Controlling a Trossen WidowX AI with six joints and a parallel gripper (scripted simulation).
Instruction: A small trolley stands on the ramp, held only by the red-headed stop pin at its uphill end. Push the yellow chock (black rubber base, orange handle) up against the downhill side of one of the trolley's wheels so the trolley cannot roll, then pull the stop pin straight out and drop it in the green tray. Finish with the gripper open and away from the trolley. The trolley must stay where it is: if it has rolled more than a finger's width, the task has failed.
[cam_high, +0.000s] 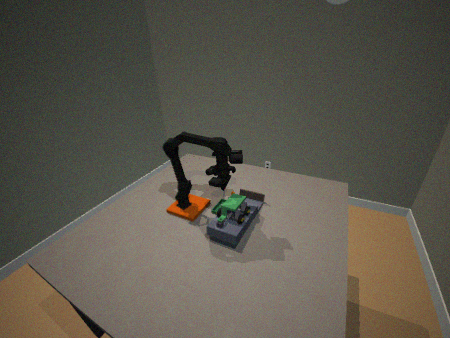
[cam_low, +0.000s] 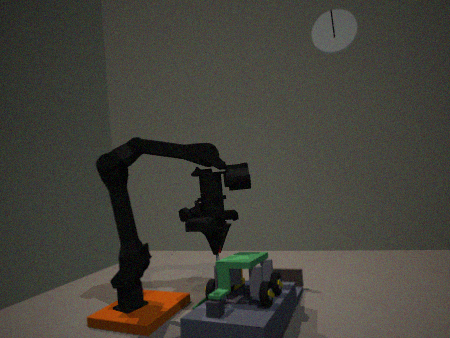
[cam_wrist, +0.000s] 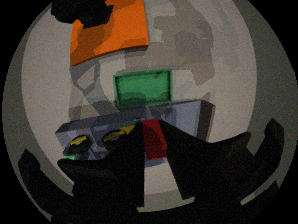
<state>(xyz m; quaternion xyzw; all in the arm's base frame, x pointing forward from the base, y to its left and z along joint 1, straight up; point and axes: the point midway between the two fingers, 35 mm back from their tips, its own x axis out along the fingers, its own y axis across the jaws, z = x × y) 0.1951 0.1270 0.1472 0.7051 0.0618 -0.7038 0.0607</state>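
The green tray lies 140 mm below my gripper tip and 10 mm behind it. Round my gripper tip: trolley 120 mm ahead, 80 mm to the right, 30 mm below; then yellow chock 50 mm below, 50 mm ahead; then red-headed stop pin right at my gripper tip.
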